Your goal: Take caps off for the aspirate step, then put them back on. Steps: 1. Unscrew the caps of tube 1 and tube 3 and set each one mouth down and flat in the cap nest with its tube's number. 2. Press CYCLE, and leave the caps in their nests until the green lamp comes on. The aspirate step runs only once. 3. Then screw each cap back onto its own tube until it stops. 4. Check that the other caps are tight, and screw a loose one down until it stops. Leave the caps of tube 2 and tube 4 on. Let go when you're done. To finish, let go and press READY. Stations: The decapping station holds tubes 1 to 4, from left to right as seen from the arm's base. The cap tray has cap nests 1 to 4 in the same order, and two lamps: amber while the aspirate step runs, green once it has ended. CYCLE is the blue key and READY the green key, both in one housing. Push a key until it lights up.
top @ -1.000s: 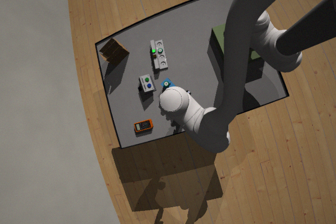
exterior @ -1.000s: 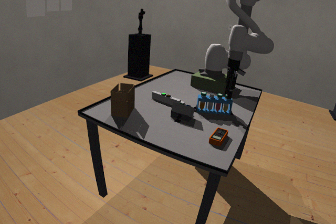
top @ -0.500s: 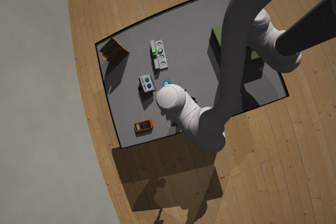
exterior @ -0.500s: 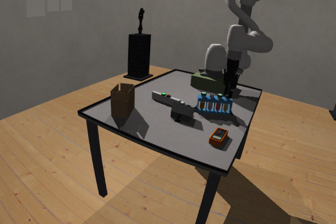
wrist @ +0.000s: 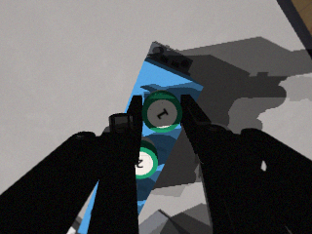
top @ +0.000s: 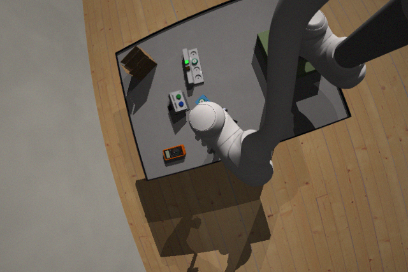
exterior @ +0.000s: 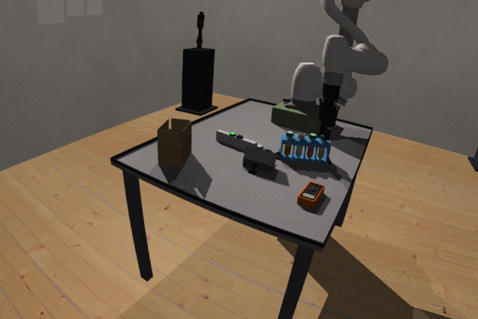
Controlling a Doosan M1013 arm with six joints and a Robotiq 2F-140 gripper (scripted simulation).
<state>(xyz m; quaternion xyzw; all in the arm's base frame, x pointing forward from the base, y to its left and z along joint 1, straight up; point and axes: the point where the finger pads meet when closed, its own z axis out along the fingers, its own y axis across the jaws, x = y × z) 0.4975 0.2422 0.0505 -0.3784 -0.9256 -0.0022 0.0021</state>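
Right now my hand is 3 cm above the cap 1. From my hand the other things lie so: cap 2: 5 cm to the right, 3 cm below, 2 cm ahead; key housing: 22 cm to the right, 20 cm ahead, 9 cm below; blue key: 19 cm to the right, 18 cm ahead, 7 cm below.
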